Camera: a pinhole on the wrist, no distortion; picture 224 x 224 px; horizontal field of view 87.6 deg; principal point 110.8 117.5 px. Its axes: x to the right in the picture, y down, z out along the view. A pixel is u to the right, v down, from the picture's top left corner.
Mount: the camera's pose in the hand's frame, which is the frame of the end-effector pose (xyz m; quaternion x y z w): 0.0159 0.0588 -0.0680 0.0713 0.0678 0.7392 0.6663
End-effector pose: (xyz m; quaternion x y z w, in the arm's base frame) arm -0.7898 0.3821 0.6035 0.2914 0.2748 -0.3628 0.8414
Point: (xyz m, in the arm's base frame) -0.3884 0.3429 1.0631
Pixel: 201.0 149.5
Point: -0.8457 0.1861 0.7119
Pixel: 30.0 165.4
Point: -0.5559 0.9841 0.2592
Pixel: behind the camera
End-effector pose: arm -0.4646 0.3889 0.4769 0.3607 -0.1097 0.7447 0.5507
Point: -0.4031 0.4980 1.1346
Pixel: 102.3 42.3
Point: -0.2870 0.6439 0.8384
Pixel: 17.1 9.1
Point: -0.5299 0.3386 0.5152
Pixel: 150.3 162.2
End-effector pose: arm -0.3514 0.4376 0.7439 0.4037 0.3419 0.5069 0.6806
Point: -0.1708 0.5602 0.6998
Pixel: 17.5 63.5
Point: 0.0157 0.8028 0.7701
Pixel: 62.5 18.9
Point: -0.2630 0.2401 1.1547
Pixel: 208.1 208.4
